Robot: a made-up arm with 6 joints.
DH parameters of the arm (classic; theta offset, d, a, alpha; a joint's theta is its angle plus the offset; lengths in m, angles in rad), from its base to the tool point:
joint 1: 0 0.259 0 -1.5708
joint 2: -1.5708 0 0.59 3.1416
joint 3: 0 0 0 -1.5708
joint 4: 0 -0.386 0 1.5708
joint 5: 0 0.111 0 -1.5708
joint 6: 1.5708 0 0 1.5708
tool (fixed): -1.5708 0 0 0
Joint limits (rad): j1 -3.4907..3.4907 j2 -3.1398..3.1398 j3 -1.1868..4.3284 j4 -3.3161..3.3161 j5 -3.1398..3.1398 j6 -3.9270..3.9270
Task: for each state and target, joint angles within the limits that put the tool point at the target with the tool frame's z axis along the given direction. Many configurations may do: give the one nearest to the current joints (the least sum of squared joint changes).
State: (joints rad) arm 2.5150 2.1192 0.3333 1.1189 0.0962 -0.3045
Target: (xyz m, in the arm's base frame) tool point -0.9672 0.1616 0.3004 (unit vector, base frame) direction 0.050 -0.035 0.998
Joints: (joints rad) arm 3.0548 1.4404 1.1466 0.8027 0.4660 -0.7140
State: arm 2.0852 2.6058 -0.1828 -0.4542 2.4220 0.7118
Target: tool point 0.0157 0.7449 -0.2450 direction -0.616 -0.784 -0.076
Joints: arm 1.6979 1.8386 0.7563 -0.1351 2.8036 0.6636
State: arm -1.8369 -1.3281 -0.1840 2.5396 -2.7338 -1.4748
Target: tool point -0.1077 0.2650 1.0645 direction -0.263 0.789 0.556
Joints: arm -0.9954 -0.7597 0.2441 2.0773 -3.0166 -1.2724
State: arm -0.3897 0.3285 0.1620 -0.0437 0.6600 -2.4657
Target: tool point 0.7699 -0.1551 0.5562 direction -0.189 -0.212 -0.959
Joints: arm -0.0584 0.7733 0.4838 -0.1397 0.1123 -2.7782
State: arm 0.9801 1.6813 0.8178 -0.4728 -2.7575 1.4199
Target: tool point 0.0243 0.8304 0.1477 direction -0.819 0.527 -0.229
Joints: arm 1.6410 1.2618 0.6196 -0.7333 -2.1543 0.7619
